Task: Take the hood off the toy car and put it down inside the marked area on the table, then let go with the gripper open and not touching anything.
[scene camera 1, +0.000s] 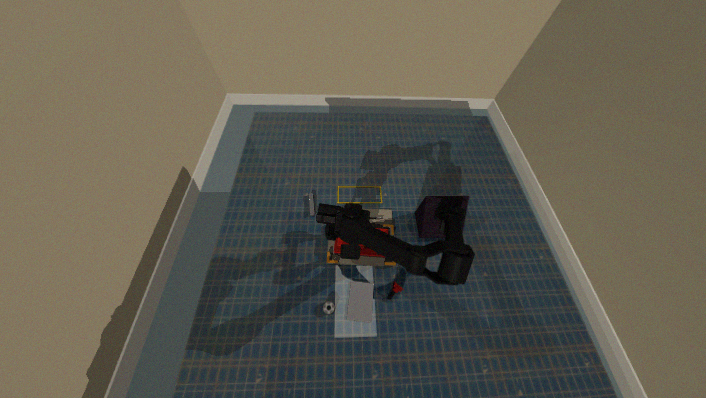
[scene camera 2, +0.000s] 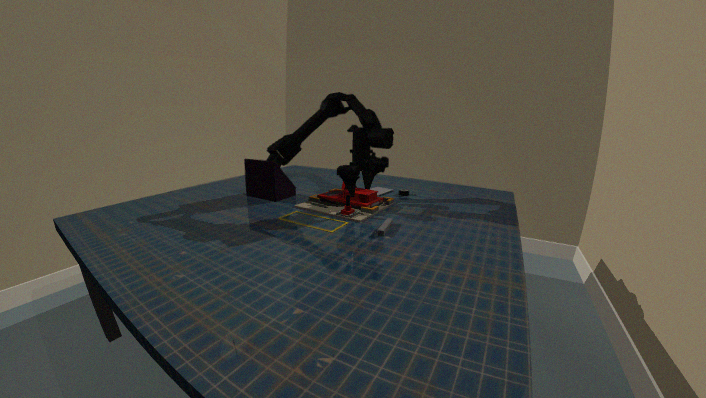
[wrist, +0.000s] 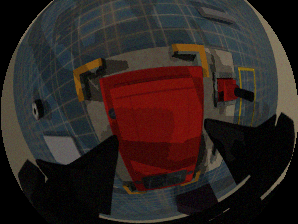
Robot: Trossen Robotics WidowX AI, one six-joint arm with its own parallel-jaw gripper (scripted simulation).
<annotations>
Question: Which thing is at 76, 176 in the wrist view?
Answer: My gripper.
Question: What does my gripper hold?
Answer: Nothing.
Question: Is my gripper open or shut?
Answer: Open.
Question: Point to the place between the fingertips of my gripper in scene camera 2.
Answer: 360, 194
</annotations>
